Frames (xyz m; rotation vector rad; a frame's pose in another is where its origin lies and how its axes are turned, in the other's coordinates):
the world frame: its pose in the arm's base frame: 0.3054 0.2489 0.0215 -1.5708 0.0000 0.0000
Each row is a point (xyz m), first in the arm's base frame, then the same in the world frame.
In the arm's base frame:
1: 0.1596 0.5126 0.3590
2: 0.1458 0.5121 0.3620
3: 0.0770 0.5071 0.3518
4: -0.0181 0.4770 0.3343
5: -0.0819 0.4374 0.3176
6: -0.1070 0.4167 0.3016
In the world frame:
1: -0.1458 -0.3375 0.2637
2: -0.1596 -0.3405 0.2632
3: -0.2284 -0.3303 0.2582
4: -0.3235 -0.3128 0.2281
5: -0.3873 -0.2961 0.1885
6: -0.4124 -0.2801 0.1678

